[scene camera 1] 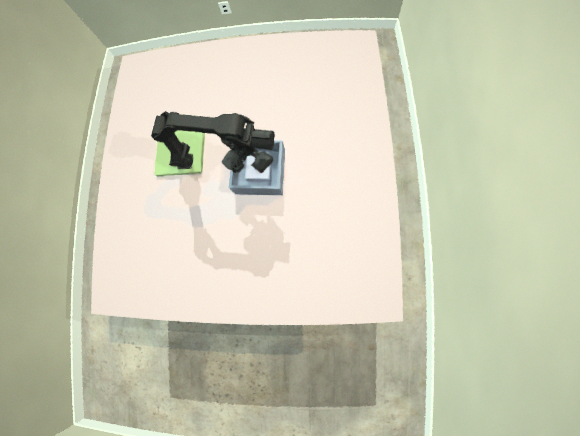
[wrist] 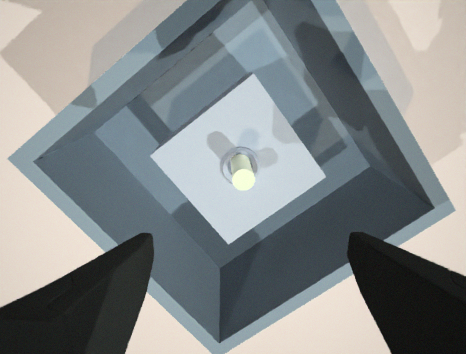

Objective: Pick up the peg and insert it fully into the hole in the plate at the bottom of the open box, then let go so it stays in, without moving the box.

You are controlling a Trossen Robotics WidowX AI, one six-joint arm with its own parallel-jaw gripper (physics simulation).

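Frame: origin at the arm's base, x right, y back, z down, level; millimetres.
Seen in the pictures: gripper, fingertip midpoint: (scene camera 1: 251, 157) (wrist: 251, 244); arm's base, link origin: (scene camera 1: 185, 161).
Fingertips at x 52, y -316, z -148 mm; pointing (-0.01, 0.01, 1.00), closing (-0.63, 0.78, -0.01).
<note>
Pixels of each thing's top centre, then the offset from my fingertips to it. Level surfaces: height alone.
- pale yellow peg, top centre: (wrist: 243, 179) dx -5, dy -1, dz +84 mm
- pale plate, top centre: (wrist: 240, 167) (scene camera 1: 257, 166) dx -5, dy -1, dz +111 mm
- open blue-grey box, top centre: (wrist: 243, 186) (scene camera 1: 255, 163) dx -5, dy -1, dz +74 mm
- pale pink table top, surface height: dz +172 mm
A pale yellow peg (wrist: 242, 172) stands upright in the round hole of the pale plate (wrist: 200, 165) (scene camera 1: 257, 176). A ring-shaped rim shows around its base, and its upper part sticks up above the plate; how deep it sits cannot be seen. The plate lies at the bottom of the open blue-grey box (wrist: 300, 250) (scene camera 1: 257, 191). My gripper (scene camera 1: 247, 163) (wrist: 251, 244) is open and empty, with its fingers well apart, above the box and clear of the peg. The peg cannot be made out in the scene view.
A light green square pad (scene camera 1: 195, 145) lies under the arm's base, left of the box on the pale pink table top (scene camera 1: 325, 225). The box's four raised walls surround the plate. The arm reaches over from the pad to the box, and its shadow falls on the table.
</note>
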